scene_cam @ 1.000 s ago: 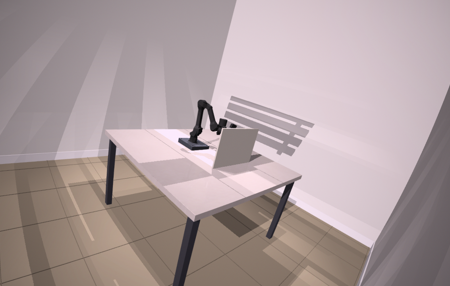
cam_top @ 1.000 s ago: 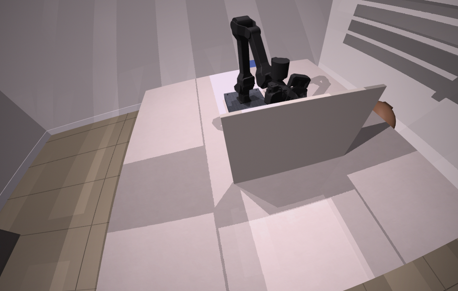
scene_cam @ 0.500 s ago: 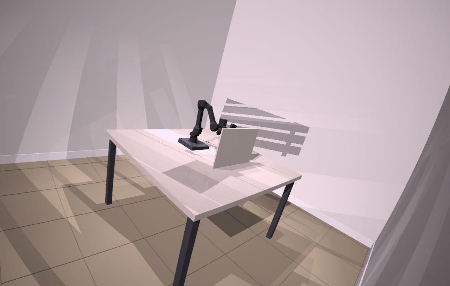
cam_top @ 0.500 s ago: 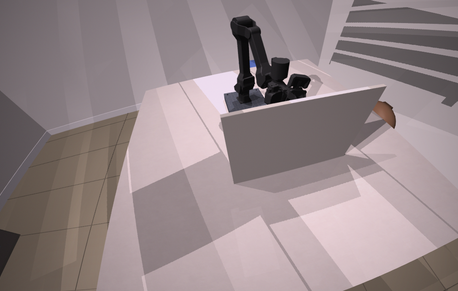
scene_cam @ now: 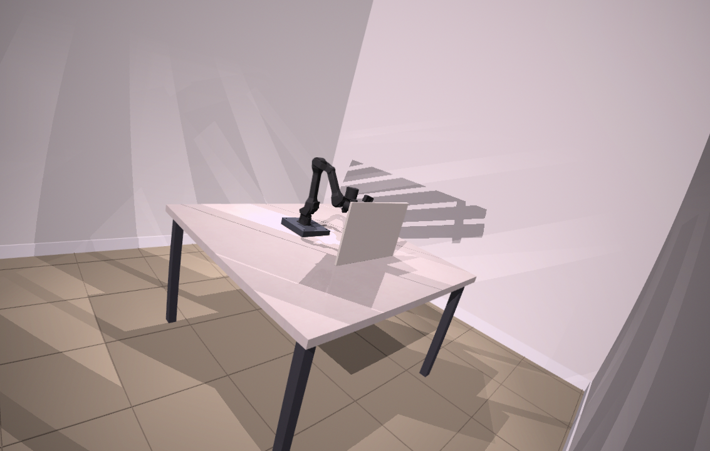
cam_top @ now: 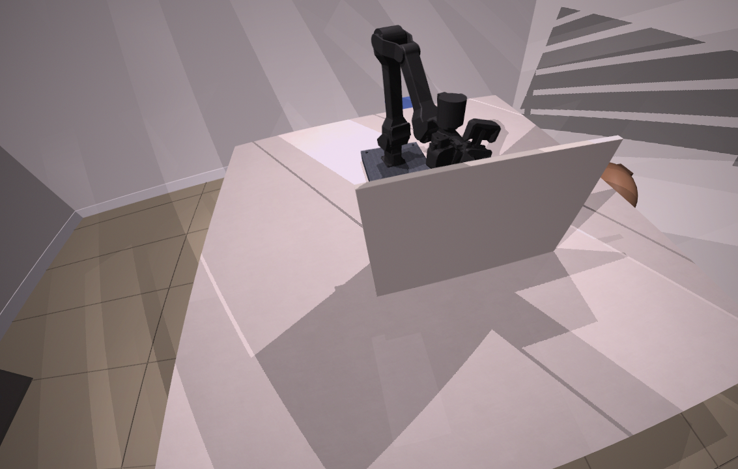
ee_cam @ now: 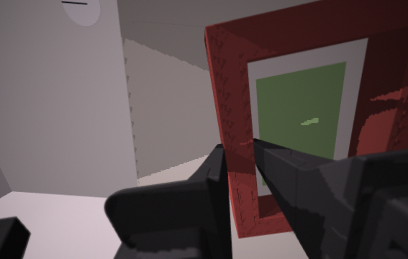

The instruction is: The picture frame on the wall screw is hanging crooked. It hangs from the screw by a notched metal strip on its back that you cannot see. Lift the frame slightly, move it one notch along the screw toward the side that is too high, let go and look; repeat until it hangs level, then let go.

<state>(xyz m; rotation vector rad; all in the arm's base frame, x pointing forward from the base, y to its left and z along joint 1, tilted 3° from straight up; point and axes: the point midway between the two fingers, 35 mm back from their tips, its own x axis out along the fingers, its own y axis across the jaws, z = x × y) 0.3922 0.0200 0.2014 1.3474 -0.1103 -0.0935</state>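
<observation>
The picture frame lies 10 mm ahead of my gripper tip, 10 mm to the right of it and 50 mm below it. Round my gripper tip: wall panel (20 mm ahead, 10 mm to the right, 70 mm below).
</observation>
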